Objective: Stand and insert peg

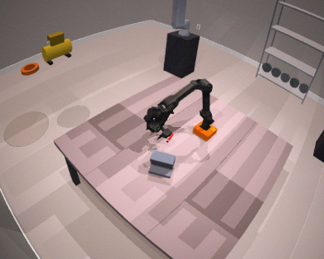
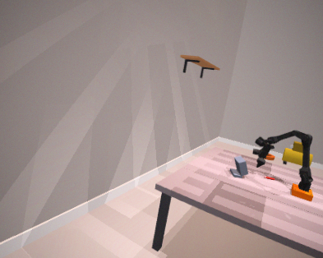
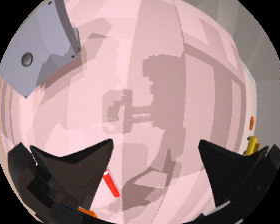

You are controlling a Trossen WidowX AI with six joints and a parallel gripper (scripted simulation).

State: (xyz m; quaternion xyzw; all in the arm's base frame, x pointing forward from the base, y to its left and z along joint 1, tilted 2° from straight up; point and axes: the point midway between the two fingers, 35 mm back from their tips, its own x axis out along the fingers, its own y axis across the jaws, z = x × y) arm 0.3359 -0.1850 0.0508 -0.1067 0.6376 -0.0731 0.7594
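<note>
Right now my gripper tip is 10 cm past the red peg, 6 cm to the right of it and 7 cm above it. The rest, counted from my gripper tip: grey sloped panel (12 cm ahead, 18 cm to the left).
</note>
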